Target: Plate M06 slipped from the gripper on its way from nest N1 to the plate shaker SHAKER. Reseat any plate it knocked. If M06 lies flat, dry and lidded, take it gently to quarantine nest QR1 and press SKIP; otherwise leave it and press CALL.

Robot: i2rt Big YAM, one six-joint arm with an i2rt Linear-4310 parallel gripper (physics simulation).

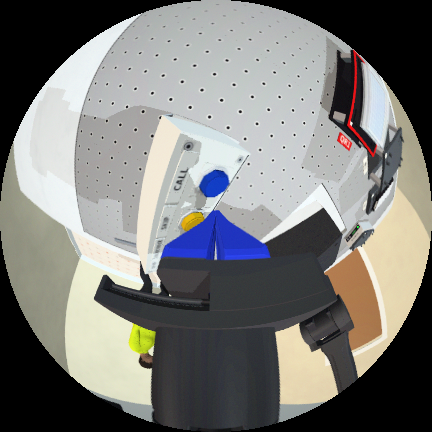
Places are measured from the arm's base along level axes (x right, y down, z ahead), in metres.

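Where they show: gripper, fingertip midpoint: (215,215).
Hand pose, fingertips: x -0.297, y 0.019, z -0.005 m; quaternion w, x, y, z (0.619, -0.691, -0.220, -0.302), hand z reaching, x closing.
Note:
Things, the pixels of their top centre, and the offset from my fingertips. "*": a spot on its surface instead. Level surfaces: height alone.
- yellow SKIP button, surface spot: (193,221) * dx -0.009, dy +0.003, dz -0.021 m
- button panel, middle of its top: (164,243) dx -0.021, dy -0.010, dz -0.058 m
- blue CALL button, middle of its top: (213,189) dx -0.021, dy -0.001, dz +0.021 m
- red QR1 label, surface spot: (344,141) * dx +0.100, dy +0.072, dz +0.221 m
- perforated deck, its level: dy +0.074 m
- small device with a green display, surface spot: (360,234) * dx +0.481, dy +0.028, dz +0.248 m
My gripper (215,215) is shut and empty, its blue fingertips together. The tips are close beside the yellow SKIP button (193,221) on the button panel (200,131); whether they touch it I cannot tell. The blue CALL button (214,183) is further up the panel. The lower buttons are hidden behind the fingers. A clear lidded plate (375,102) lies in the red-edged quarantine nest QR1 (354,90) at the upper right; its name cannot be read. Nest N1 and the shaker cannot be made out by name.
The red QR1 label (344,141) is on the perforated deck (240,65) beside the nest. A black-topped white block (305,232) stands right of the fingers. Dark fixtures (392,157) and a small device with a green display (359,234) stand at the right edge.

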